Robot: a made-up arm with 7 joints.
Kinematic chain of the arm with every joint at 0, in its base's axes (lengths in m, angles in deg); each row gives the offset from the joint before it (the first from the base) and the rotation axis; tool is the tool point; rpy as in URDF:
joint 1: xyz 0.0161 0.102 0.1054 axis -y
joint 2: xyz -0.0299 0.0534 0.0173 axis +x
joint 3: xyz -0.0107 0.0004 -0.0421 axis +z
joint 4: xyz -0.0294 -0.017 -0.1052 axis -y
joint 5: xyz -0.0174 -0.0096 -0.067 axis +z
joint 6: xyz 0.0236 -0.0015 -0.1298 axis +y
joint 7: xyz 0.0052 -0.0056 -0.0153 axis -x
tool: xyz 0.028 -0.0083 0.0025 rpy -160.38 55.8 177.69
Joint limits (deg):
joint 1: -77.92..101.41
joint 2: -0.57..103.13
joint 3: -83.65..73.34
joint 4: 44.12..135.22
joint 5: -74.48..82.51
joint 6: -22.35..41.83
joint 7: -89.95..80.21
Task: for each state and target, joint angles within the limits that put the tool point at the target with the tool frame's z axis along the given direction. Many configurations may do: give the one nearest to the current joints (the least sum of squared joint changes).
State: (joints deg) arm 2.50 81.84 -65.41 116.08 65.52 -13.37 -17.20
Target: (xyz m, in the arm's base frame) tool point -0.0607 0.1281 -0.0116 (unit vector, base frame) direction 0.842 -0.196 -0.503
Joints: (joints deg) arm -49.44 51.93 -71.21 110.45 82.51 -22.35 -22.19
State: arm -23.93 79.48 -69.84 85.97 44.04 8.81 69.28
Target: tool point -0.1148 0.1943 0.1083 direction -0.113 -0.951 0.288
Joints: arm -74.01 98.02 -83.65 117.07 24.38 19.52 50.30
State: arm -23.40 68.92 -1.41 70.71 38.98 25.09 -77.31
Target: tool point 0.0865 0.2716 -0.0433 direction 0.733 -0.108 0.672
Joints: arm -32.60 58.01 -3.87 75.70 18.74 -22.35 -89.95
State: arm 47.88 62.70 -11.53 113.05 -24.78 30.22 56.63
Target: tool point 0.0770 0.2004 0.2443 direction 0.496 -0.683 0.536
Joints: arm 80.36 57.22 10.21 106.39 -24.82 41.83 49.49
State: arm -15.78 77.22 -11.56 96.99 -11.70 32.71 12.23
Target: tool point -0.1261 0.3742 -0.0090 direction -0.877 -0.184 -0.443
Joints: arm -57.11 81.21 -51.44 55.48 -17.40 17.87 22.30
